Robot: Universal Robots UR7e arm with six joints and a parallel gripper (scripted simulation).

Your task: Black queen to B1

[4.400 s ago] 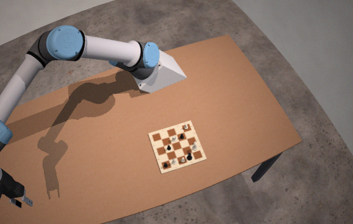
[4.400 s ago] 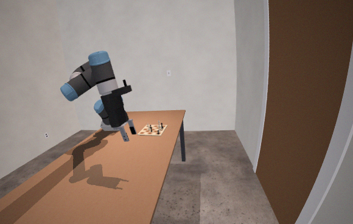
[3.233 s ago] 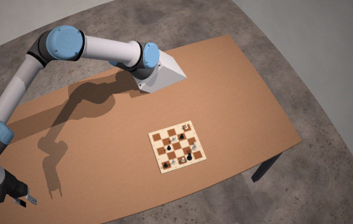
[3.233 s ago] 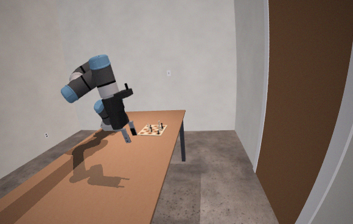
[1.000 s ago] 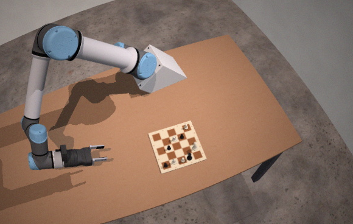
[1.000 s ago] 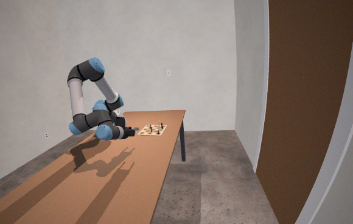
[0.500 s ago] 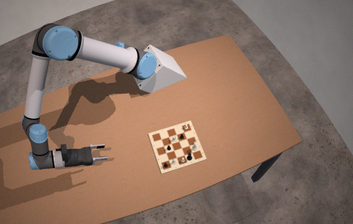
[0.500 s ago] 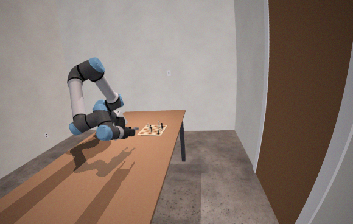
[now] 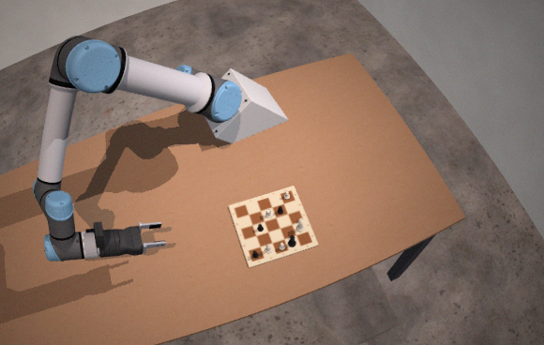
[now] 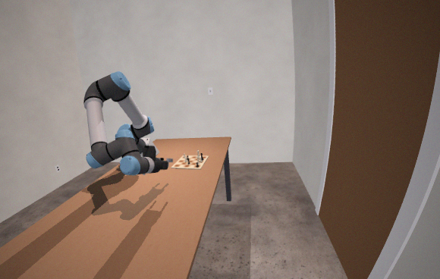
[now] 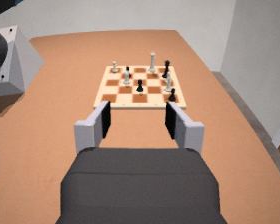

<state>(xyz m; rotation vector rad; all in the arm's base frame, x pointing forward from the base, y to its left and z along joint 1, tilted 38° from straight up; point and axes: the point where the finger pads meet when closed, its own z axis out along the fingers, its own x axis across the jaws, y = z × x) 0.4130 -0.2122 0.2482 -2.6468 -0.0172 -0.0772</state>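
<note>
The black queen is 100 mm ahead of my hand, 360 mm to the left of it and 130 mm below it. Round my hand: chessboard (20 mm ahead, 330 mm to the left, 160 mm below).
</note>
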